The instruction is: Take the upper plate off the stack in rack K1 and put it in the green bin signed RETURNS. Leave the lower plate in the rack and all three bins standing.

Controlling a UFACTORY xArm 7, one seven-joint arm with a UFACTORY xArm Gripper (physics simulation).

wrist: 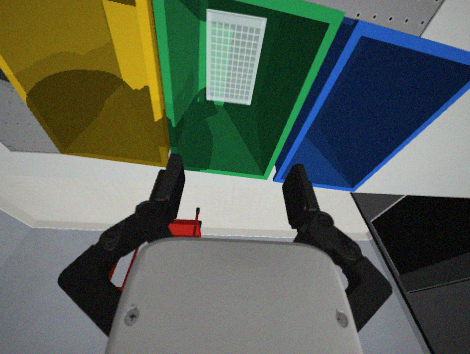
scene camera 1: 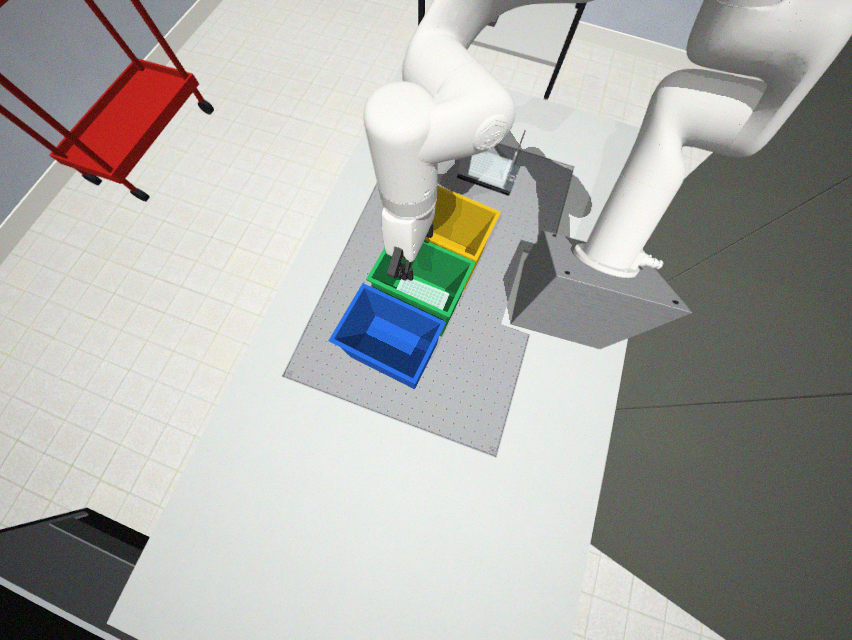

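Pixels of known places: gripper, fingertip midpoint: (wrist: 236, 170) (scene camera 1: 414, 255); arm's base at its link origin: (scene camera 1: 604, 261).
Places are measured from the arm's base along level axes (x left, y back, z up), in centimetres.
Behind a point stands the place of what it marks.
A clear gridded plate (scene camera 1: 423, 294) @[x 10.5, y -34.2, z -19.2 cm] (wrist: 233, 60) @[x 12.3, y -33.9, z -18.2 cm] lies inside the green bin (scene camera 1: 444, 265) @[x 7.1, y -30.6, z -7.4 cm] (wrist: 300, 100) @[x 18.8, y -32.5, z -1.9 cm] and looks roughly flat; the bin stands upright. My gripper (scene camera 1: 401, 268) (wrist: 236, 170) @[x 12.9, y -35.4, z 4.7 cm] is open and empty, above one end of the green bin and apart from the plate. Another clear plate (scene camera 1: 490, 167) @[x -31.1, y -27.6, z -16.9 cm] sits in the rack (scene camera 1: 484, 185) @[x -26.6, y -27.7, z -19.3 cm] at the far end of the pegboard, partly hidden by the arm. The RETURNS sign cannot be read in these views.
The yellow bin (scene camera 1: 461, 223) @[x -6.4, y -30.1, z -10.4 cm] (wrist: 132, 50) @[x -4.1, y -33.4, z -19.6 cm] and blue bin (scene camera 1: 392, 337) @[x 23.3, y -38.0, z -19.6 cm] (wrist: 380, 100) @[x 32.3, y -35.4, z -9.0 cm] stand upright on either side of the green bin. The robot's grey base block (scene camera 1: 592, 310) @[x 10.5, y -0.2, z -1.1 cm] stands right of the pegboard (scene camera 1: 468, 406) @[x 33.4, y -16.0, z -19.8 cm]. A red cart (scene camera 1: 130, 127) stands on the floor at left.
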